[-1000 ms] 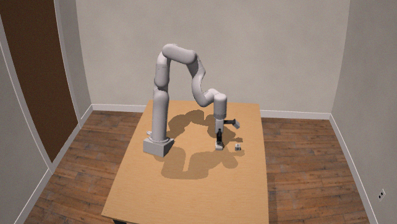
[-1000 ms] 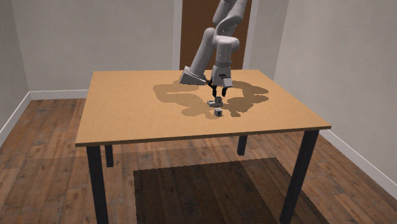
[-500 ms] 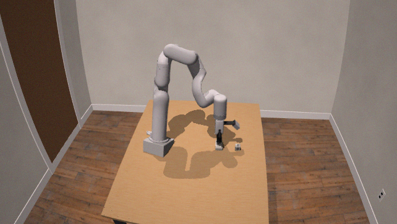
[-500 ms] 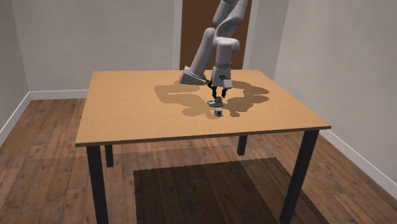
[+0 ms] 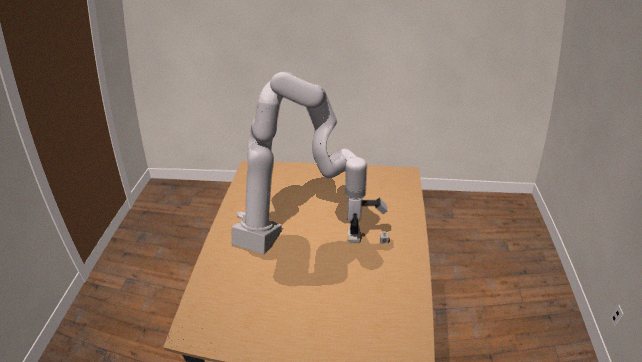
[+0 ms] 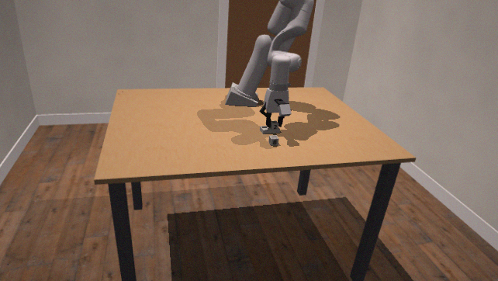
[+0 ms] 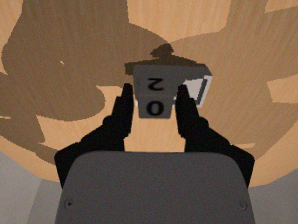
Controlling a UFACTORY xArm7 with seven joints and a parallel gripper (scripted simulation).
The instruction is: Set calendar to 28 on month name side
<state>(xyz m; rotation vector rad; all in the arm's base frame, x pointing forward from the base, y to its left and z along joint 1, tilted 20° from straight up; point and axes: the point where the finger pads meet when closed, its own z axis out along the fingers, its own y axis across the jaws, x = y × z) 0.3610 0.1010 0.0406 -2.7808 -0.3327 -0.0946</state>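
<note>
Right now my hand is 2 cm to the left of the grey calendar tray and 3 cm above it.
</note>
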